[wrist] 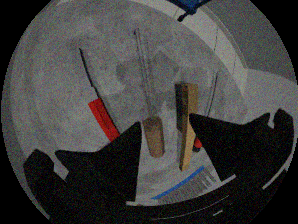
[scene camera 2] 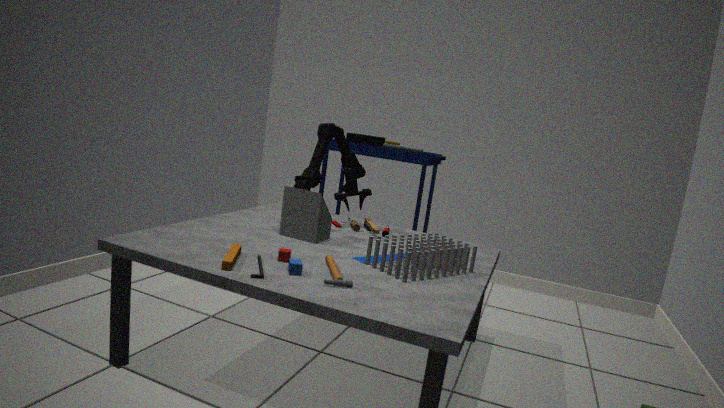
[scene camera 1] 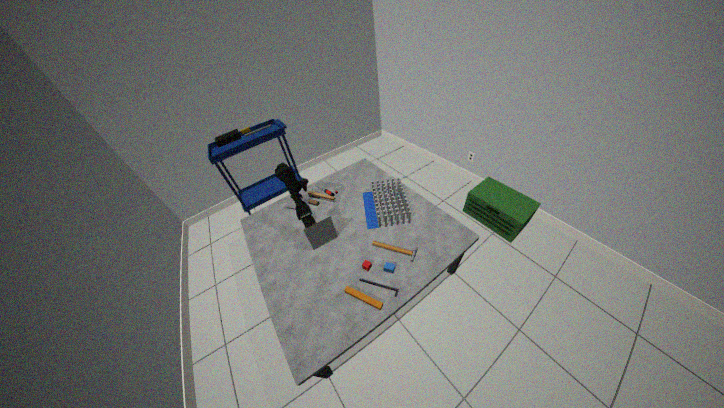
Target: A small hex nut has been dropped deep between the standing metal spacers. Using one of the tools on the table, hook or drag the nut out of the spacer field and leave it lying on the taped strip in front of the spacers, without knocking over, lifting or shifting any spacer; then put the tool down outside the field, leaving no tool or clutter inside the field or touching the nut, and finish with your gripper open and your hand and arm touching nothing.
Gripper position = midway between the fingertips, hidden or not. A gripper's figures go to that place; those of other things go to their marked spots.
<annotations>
My gripper (wrist: pixel 165 121): 0.10 m from the lens. A tan stick (wrist: pixel 186 94): 0.16 m from the lens.
</annotations>
